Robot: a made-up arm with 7 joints.
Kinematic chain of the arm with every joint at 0, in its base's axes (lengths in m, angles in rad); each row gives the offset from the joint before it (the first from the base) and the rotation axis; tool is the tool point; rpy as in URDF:
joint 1: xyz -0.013 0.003 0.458 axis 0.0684 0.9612 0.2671
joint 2: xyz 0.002 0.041 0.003 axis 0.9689 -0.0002 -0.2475
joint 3: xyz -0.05 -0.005 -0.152 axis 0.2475 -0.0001 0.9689
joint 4: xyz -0.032 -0.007 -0.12 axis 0.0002 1 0
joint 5: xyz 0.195 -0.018 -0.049 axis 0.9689 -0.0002 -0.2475
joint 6: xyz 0.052 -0.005 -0.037 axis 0.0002 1 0
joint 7: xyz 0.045 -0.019 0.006 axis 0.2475 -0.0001 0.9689
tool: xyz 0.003 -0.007 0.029 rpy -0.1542 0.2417 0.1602
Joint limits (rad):
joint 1: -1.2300..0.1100
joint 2: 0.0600..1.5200
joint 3: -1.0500..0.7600
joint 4: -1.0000..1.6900
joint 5: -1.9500..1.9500
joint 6: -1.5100..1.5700
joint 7: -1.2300..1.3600
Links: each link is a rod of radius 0.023 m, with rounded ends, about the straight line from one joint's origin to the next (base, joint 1, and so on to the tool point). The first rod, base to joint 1, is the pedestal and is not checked.
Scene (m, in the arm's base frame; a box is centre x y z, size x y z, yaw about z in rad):
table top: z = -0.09
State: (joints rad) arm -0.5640 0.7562 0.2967 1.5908 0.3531 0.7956 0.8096
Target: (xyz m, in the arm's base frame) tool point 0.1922 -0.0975 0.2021
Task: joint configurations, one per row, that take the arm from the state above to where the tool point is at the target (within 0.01 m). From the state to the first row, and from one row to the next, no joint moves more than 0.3 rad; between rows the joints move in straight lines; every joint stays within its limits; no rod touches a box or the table.
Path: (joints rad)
1: -0.5094 0.6929 0.1842 1.3229 0.3260 0.7248 0.8017
2: -0.4547 0.6296 0.0718 1.0549 0.2989 0.6541 0.7938
3: -0.4001 0.5663 -0.0407 0.7870 0.2717 0.5833 0.7859
4: -0.3455 0.5029 -0.1532 0.5190 0.2446 0.5126 0.7781
5: -0.2908 0.4396 -0.2657 0.2511 0.2175 0.4418 0.7702
6: -0.2362 0.3763 -0.3781 -0.0169 0.1904 0.3711 0.7623
7: -0.1815 0.3130 -0.4906 -0.2848 0.1632 0.3003 0.7544

